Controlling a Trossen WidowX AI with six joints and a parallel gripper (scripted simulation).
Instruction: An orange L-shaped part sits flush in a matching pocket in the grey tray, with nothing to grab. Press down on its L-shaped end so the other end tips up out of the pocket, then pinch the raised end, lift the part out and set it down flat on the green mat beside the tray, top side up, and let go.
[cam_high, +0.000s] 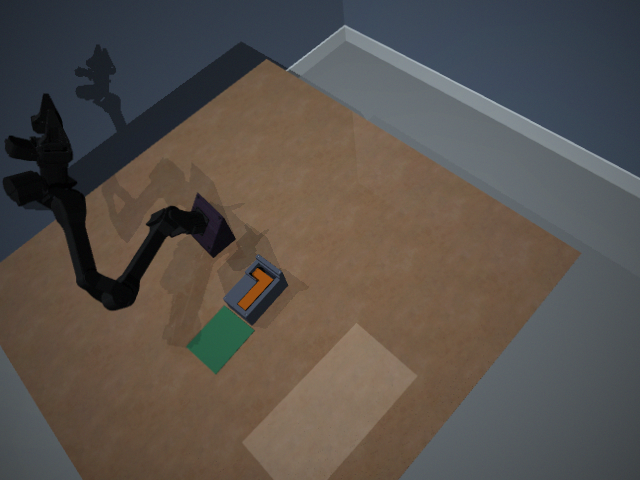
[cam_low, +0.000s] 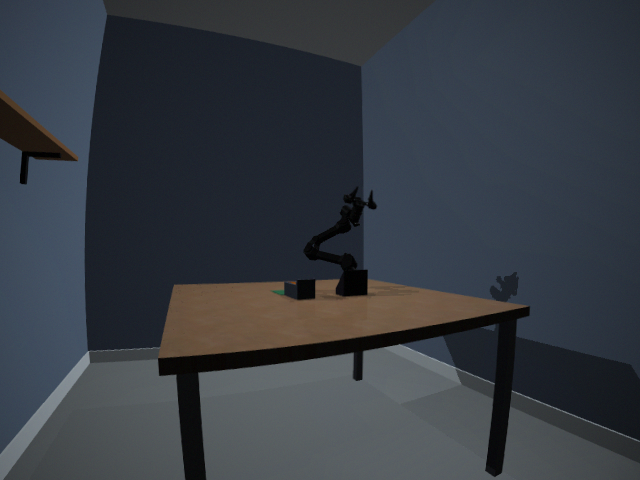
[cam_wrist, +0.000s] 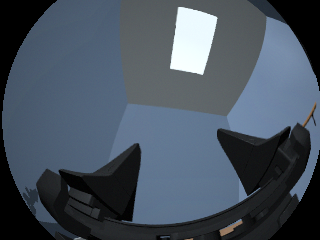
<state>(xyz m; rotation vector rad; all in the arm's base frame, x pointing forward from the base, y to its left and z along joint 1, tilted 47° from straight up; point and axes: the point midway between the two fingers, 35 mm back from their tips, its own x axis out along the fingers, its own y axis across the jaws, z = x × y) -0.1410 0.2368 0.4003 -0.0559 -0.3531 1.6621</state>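
Right now my gripper tip is 500 mm above the orange L-shaped part, 400 mm short of it and 110 mm to the right of it. The rest, counted from my gripper tip: green mat: 570 mm below, 420 mm ahead, 50 mm to the right.
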